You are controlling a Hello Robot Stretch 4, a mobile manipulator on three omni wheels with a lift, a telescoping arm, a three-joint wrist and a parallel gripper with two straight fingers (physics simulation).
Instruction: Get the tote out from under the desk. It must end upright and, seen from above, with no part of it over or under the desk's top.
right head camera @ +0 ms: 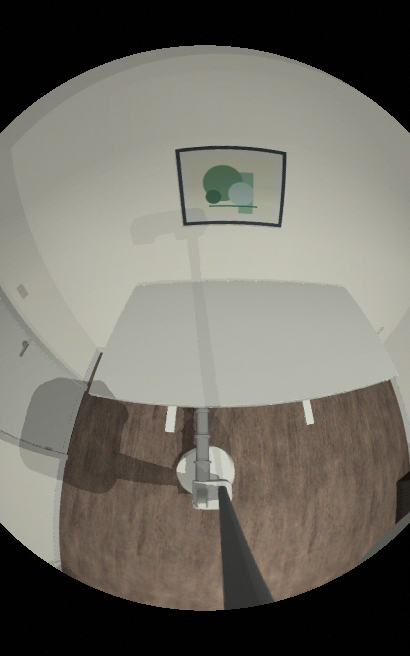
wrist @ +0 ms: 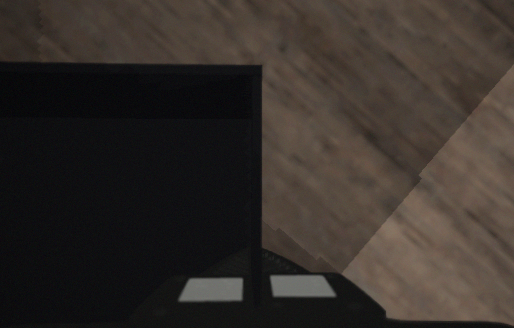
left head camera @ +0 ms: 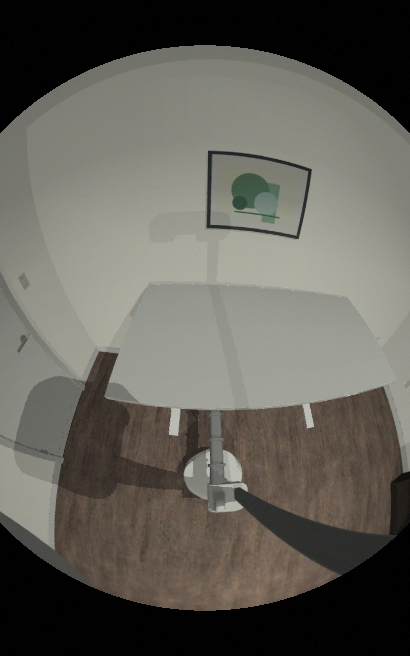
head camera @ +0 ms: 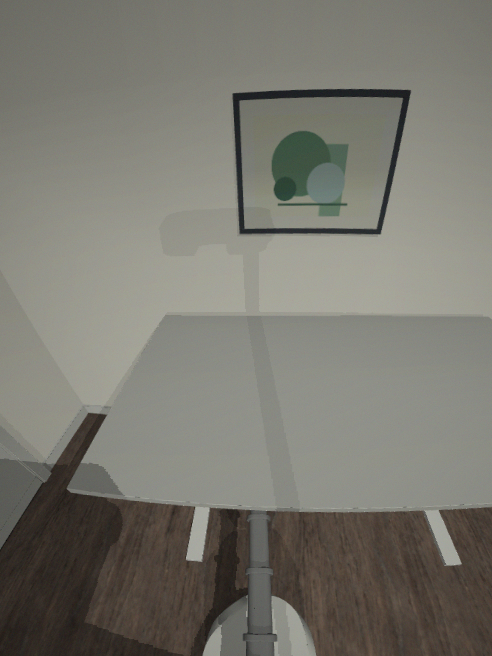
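Frame: origin at the robot's base, x ahead, y left, z up, level; metres.
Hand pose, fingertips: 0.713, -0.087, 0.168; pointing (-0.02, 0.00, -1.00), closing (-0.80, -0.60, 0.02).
After its pixels a point has its place, as x, y, z.
A black tote [wrist: 125, 195] @(0.797, -0.070, 0.138) shows in part in the wrist view, open side toward the camera and seemingly upright, its rim corner at the upper middle. My gripper [wrist: 254, 271] @(0.713, -0.087, 0.169) is shut on the tote's side wall, with one pale-patched finger on each side of it. The desk [head camera: 370, 402] @(0.555, -0.339, 0.923) [left head camera: 290, 345] @(0.554, -0.339, 0.923) [right head camera: 285, 340] @(0.546, -0.403, 0.923) has a plain grey top. In the head views my arm [head camera: 259, 545] @(0.297, -0.002, 0.507) [left head camera: 216, 435] @(0.249, -0.005, 0.508) [right head camera: 202, 430] @(0.261, -0.004, 0.508) runs in below the desk's front edge. The desk top hides the gripper and the tote there, so the tote's exact place under it cannot be seen.
Pale desk feet stick out at the left [head camera: 198, 535] [left head camera: 174, 422] [right head camera: 170, 419] and right [head camera: 443, 537] [left head camera: 308, 416] [right head camera: 308, 412] of my arm. A door with a handle [left head camera: 22, 343] @(0.541, 1.302, 0.896) [right head camera: 24, 348] @(0.542, 1.301, 0.894) is at the left. A dark object [left head camera: 400, 505] [right head camera: 403, 500] stands at the right edge.
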